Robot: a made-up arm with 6 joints. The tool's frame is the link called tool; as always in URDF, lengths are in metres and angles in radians. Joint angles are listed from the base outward. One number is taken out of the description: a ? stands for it. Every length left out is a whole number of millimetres.
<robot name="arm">
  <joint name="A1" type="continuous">
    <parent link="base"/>
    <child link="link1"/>
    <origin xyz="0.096 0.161 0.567" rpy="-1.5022 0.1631 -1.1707"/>
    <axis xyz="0 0 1"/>
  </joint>
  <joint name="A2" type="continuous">
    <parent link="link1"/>
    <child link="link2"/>
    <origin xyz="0.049 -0.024 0" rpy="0.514 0.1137 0.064"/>
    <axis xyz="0 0 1"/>
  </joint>
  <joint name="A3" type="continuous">
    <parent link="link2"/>
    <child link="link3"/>
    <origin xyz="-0.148 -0.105 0" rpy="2.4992 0.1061 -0.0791"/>
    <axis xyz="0 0 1"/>
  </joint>
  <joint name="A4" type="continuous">
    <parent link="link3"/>
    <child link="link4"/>
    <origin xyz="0.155 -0.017 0" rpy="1.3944 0.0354 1.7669"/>
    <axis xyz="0 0 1"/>
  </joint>
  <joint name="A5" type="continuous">
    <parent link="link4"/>
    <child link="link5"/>
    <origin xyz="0.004 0.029 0" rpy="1.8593 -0.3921 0.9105"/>
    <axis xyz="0 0 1"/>
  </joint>
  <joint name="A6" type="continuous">
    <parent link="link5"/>
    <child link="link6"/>
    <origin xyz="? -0.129 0" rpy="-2.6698 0.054 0.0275"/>
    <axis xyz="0 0 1"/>
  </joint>
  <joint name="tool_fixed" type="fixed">
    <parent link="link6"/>
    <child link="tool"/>
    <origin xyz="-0.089 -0.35 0" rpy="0.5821 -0.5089 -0.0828"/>
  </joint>
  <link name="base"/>
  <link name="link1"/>
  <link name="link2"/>
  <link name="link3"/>
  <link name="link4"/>
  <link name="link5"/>
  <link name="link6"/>
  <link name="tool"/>
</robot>
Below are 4 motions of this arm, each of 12 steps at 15 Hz.
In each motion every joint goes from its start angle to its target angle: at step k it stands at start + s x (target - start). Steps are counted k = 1, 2, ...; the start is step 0. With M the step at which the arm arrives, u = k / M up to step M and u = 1 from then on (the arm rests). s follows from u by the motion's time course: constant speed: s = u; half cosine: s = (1 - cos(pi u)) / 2; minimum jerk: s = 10 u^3 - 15 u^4 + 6 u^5.
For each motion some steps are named. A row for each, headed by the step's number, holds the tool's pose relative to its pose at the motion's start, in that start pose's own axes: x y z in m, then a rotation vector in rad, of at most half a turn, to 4 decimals.
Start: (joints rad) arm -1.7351 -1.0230 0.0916 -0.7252 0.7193 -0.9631
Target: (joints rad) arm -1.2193 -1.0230 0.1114 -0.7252 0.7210 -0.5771
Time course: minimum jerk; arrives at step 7
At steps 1, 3, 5, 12:
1: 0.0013 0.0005 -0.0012 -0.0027 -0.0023 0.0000
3: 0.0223 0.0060 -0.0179 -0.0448 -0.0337 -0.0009
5: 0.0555 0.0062 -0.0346 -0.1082 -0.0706 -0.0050
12: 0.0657 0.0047 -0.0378 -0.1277 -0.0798 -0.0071

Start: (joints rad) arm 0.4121 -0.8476 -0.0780 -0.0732 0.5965 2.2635
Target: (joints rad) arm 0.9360 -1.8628 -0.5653 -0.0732 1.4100 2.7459
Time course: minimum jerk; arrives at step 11
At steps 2, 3, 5, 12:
2: 0.0014 0.0012 -0.0008 -0.0002 0.0213 -0.0127
3: 0.0045 0.0038 -0.0021 -0.0006 0.0612 -0.0354
5: 0.0199 0.0162 -0.0035 -0.0020 0.1954 -0.1037
12: 0.0698 0.0556 0.0121 -0.0138 0.4396 -0.2078

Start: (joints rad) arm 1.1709 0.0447 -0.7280 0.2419 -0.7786 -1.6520
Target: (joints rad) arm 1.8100 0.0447 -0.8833 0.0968 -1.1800 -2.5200
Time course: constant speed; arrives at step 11
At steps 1, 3, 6, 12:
1: -0.0261 0.0158 0.0110 -0.0818 -0.0826 -0.0234
3: -0.0819 0.0510 0.0194 -0.2390 -0.2555 -0.0741
6: -0.1667 0.1074 -0.0043 -0.4579 -0.5326 -0.1584
12: -0.2755 0.1854 -0.1362 -0.7720 -1.0381 -0.3153

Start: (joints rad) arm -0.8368 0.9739 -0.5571 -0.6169 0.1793 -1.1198
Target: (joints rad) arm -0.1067 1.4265 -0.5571 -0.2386 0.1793 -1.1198
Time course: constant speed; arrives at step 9
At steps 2, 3, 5, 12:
2: -0.0453 0.0331 -0.0487 0.0756 -0.1496 -0.1882
3: -0.0622 0.0530 -0.0756 0.1161 -0.2280 -0.2789
5: -0.0829 0.0980 -0.1327 0.2009 -0.3922 -0.4533
12: -0.0665 0.1973 -0.2472 0.3778 -0.7514 -0.7709

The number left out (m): 0.032
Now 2 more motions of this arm.
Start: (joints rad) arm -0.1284 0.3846 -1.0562 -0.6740 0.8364 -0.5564
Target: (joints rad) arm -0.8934 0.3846 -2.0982 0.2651 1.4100 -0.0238
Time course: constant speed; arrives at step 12
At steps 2, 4, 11, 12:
2: 0.0045 -0.0194 -0.0189 0.1743 -0.0373 -0.0572
4: 0.0127 -0.0314 -0.0396 0.3450 -0.0794 -0.1138
11: 0.0720 -0.0249 -0.1126 0.9041 -0.2563 -0.3109
12: 0.0843 -0.0194 -0.1219 0.9783 -0.2842 -0.3388

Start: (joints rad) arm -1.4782 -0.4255 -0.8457 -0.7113 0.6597 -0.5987
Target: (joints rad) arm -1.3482 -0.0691 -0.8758 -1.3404 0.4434 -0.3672
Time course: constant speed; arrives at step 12
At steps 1, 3, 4, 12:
1: 0.0026 0.0068 0.0061 -0.0592 -0.0172 0.0182
3: 0.0071 0.0229 0.0190 -0.1806 -0.0435 0.0464
4: 0.0090 0.0322 0.0255 -0.2425 -0.0527 0.0562
12: 0.0183 0.1310 0.0647 -0.7391 -0.0410 0.0181

